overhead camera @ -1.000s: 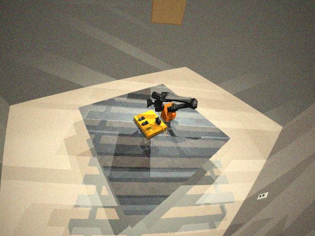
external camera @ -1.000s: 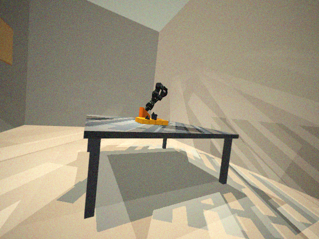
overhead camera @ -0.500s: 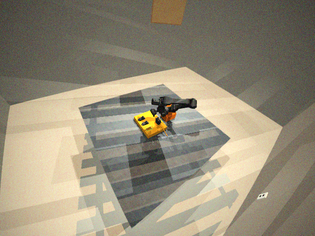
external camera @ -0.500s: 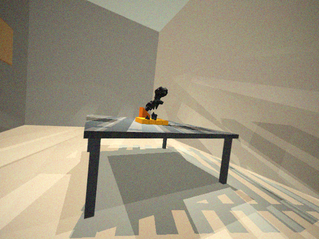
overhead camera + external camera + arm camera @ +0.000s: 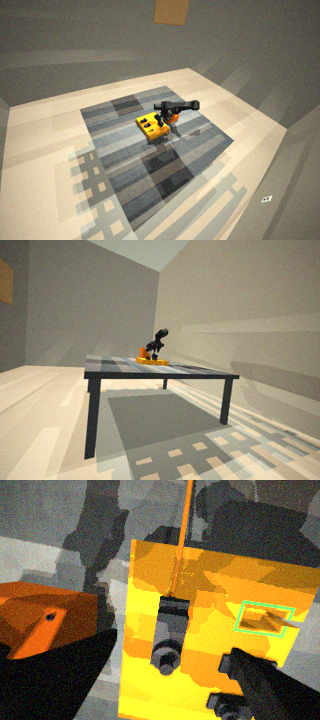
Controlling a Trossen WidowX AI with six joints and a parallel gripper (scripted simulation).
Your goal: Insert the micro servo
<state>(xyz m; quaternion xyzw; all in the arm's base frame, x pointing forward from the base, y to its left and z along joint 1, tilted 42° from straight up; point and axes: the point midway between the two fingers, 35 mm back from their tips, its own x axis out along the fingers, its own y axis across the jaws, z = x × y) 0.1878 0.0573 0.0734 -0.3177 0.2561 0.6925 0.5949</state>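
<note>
Right now my gripper tip is 30 mm short of the yellow deck, 70 mm to the left of it and 100 mm above it.
</note>
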